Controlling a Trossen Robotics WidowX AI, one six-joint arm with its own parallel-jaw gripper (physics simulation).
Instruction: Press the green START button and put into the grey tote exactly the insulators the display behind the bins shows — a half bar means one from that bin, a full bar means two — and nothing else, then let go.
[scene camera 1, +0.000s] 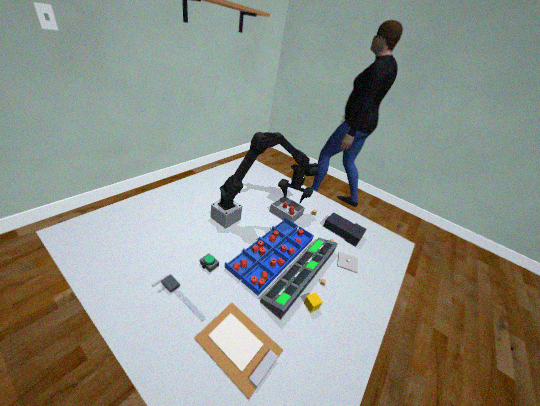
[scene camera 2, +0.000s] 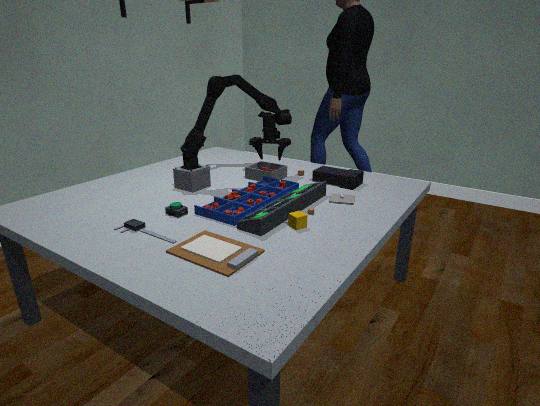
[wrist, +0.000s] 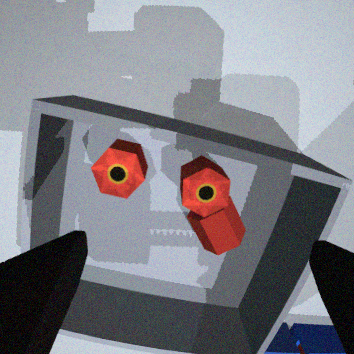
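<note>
The grey tote (scene camera 1: 281, 214) (scene camera 2: 265, 176) (wrist: 145, 300) holds three red insulators: one upright at the left (wrist: 107, 185), one upright at the right (wrist: 192, 192), and one lying on its side (wrist: 220, 235) against the right one. My gripper (scene camera 1: 293, 200) (scene camera 2: 270, 159) (wrist: 201, 248) is wide open and empty above the tote. The blue bins (scene camera 1: 287, 226) (scene camera 2: 220, 217) hold several red insulators; the far compartment on the arm's side looks bare. The display (scene camera 1: 279, 310) (scene camera 2: 285, 208) behind them shows three green bars of differing length. The START button (scene camera 1: 209, 259) (scene camera 2: 175, 205) is green.
A black box (scene camera 1: 345, 229) (scene camera 2: 337, 177), a light plate (scene camera 1: 348, 262) (scene camera 2: 342, 199) and a yellow cube (scene camera 1: 313, 302) (scene camera 2: 297, 220) lie beyond the display. A clipboard (scene camera 1: 235, 340) (scene camera 2: 210, 247) and a caliper-like tool (scene camera 1: 170, 283) (scene camera 2: 134, 224) lie nearer. A person (scene camera 1: 372, 95) (scene camera 2: 350, 55) stands behind the table.
</note>
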